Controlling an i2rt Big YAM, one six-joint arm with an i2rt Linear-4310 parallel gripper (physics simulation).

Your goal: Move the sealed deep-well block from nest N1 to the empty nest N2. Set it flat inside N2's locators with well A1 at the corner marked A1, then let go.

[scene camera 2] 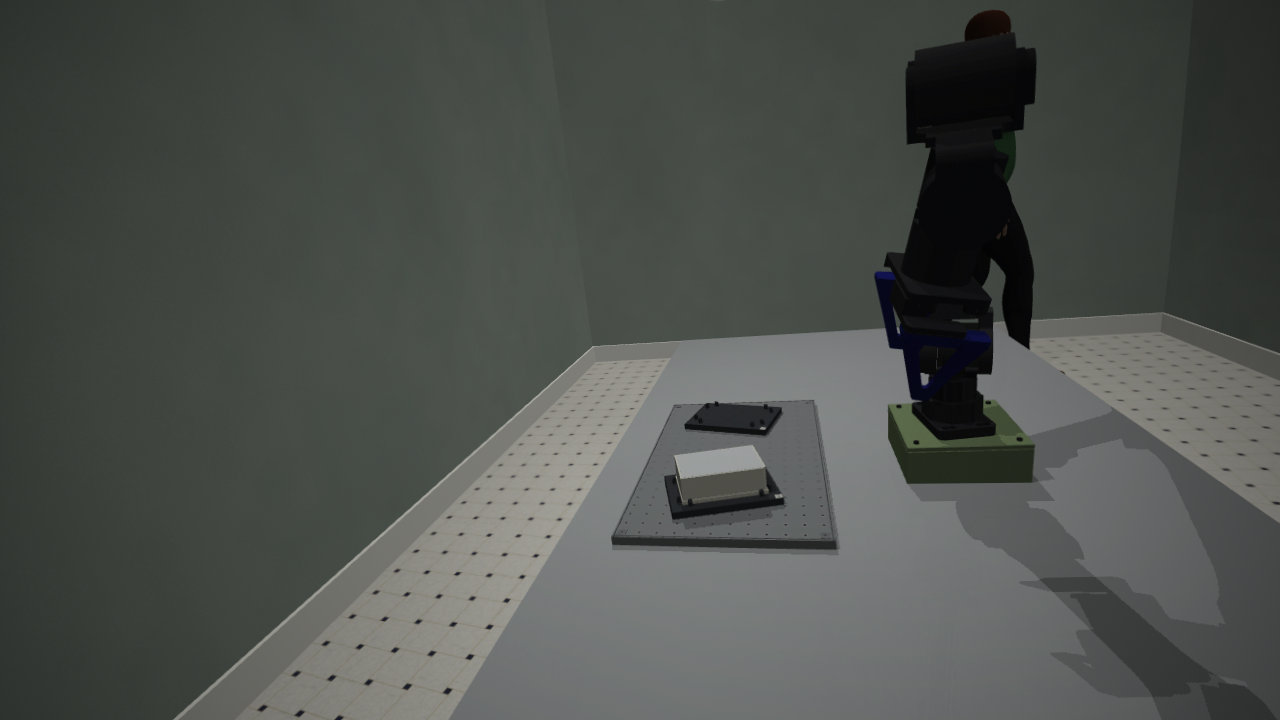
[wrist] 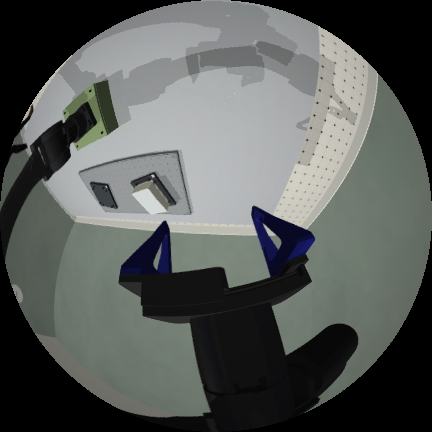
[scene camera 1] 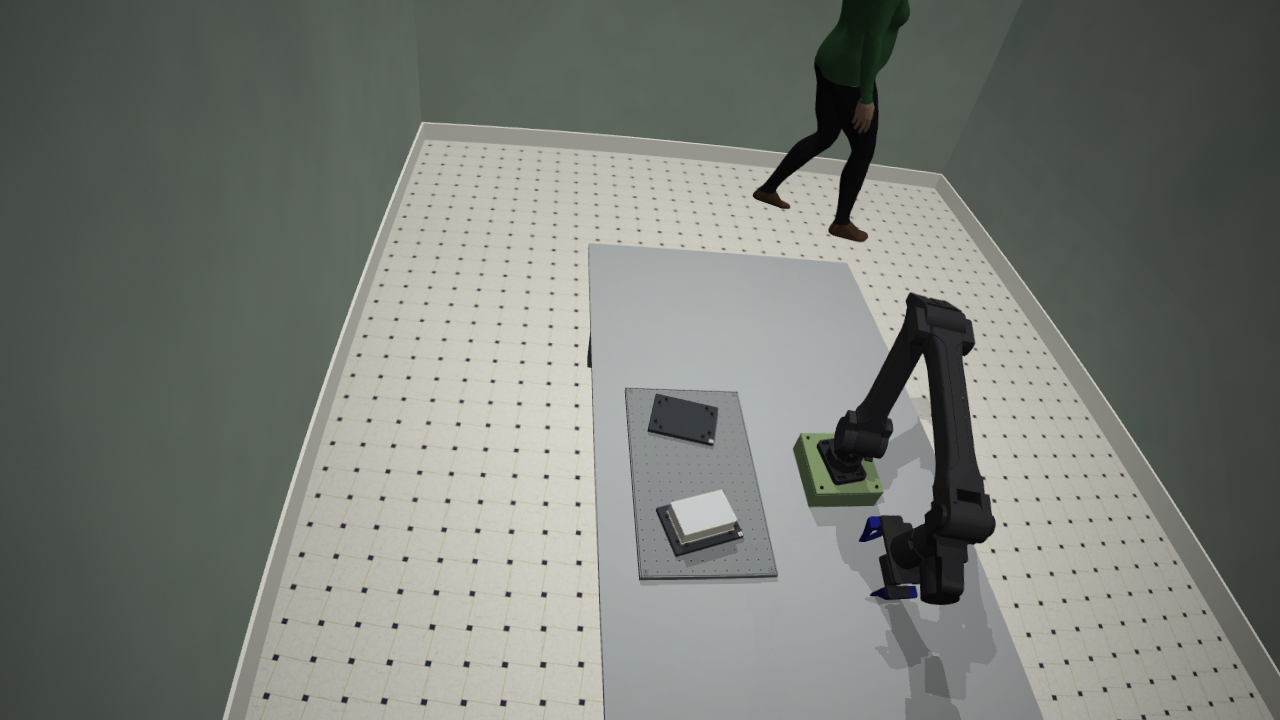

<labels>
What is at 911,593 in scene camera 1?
The gripper.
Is the gripper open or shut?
Open.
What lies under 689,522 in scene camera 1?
A white deep-well block.
</labels>
